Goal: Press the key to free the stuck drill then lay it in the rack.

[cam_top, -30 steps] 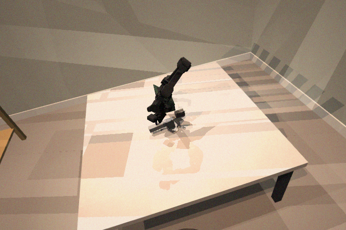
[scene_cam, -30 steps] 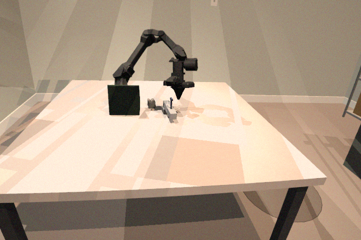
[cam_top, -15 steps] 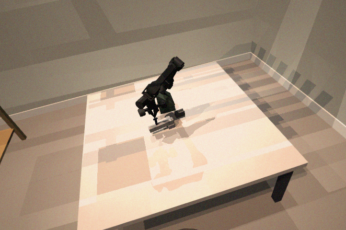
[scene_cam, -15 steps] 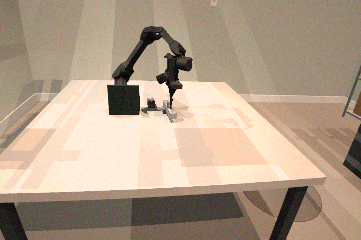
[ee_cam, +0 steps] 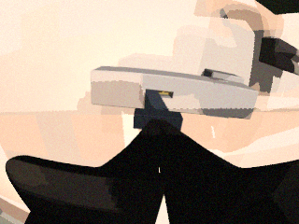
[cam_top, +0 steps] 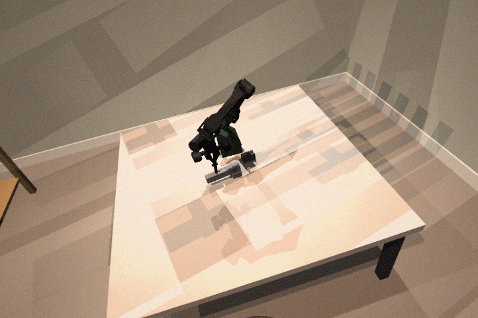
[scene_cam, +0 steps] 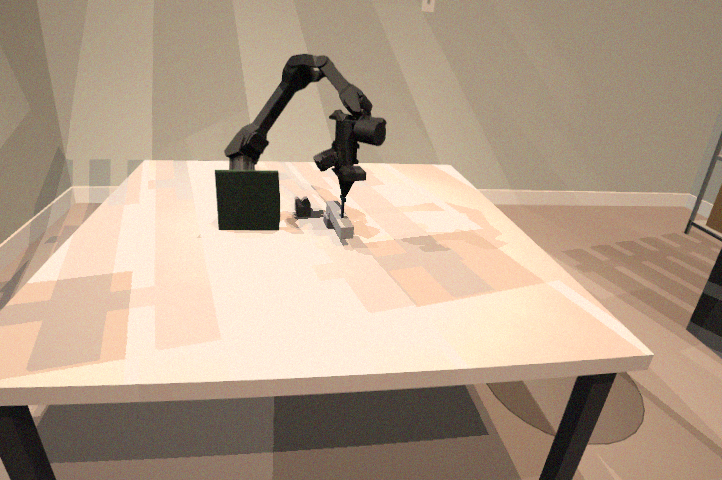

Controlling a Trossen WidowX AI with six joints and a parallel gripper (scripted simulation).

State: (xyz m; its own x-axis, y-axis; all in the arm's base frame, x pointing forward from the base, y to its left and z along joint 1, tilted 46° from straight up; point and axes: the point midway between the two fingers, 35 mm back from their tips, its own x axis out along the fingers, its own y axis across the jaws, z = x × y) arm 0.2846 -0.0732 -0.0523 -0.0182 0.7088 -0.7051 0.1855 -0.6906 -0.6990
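My gripper tip is 3 cm above the key. From my gripper tip the other things lie so: grey holder block 9 cm below, 4 cm to the left, 1 cm behind; then rack 19 cm to the left, 11 cm below, 11 cm behind; then drill 8 cm below, 5 cm to the left, 1 cm behind.
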